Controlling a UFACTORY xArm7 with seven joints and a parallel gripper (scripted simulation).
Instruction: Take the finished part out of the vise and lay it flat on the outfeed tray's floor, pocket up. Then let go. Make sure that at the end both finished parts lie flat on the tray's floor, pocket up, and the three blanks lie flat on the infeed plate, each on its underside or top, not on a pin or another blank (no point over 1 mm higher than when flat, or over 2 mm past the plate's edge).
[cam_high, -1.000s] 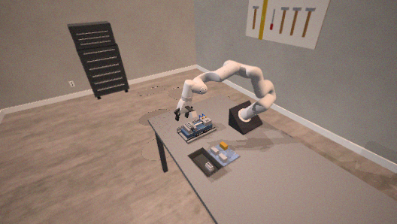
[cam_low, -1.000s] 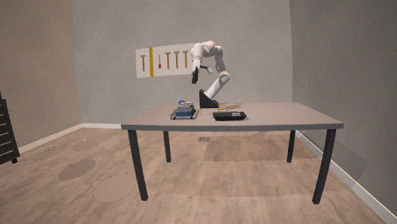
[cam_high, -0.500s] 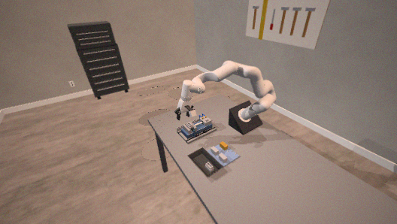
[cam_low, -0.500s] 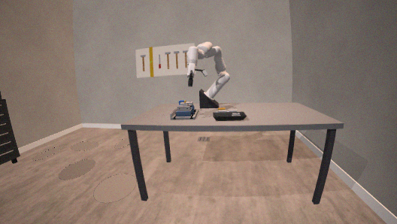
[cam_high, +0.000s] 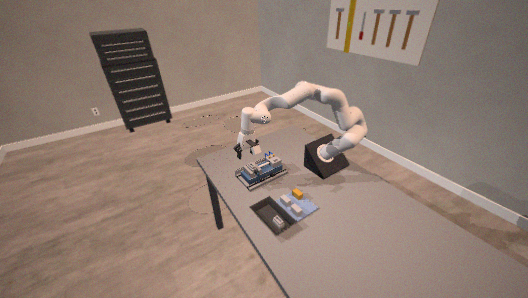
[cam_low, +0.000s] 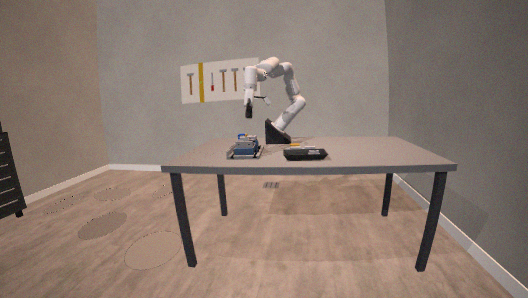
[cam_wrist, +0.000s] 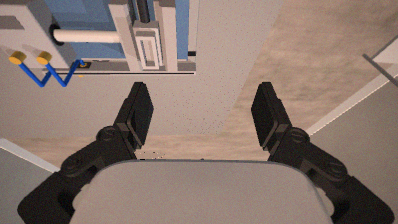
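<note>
Now: the vise handle rod 14 cm behind my hand, 5 cm to the right of it and 16 cm below it. From my hand the other things lie so: vise (12 cm behind, 5 cm to the right, 20 cm below); then orange block (20 cm behind, 24 cm to the left, 22 cm below); then blue plate (16 cm behind, 29 cm to the left, 24 cm below).
</note>
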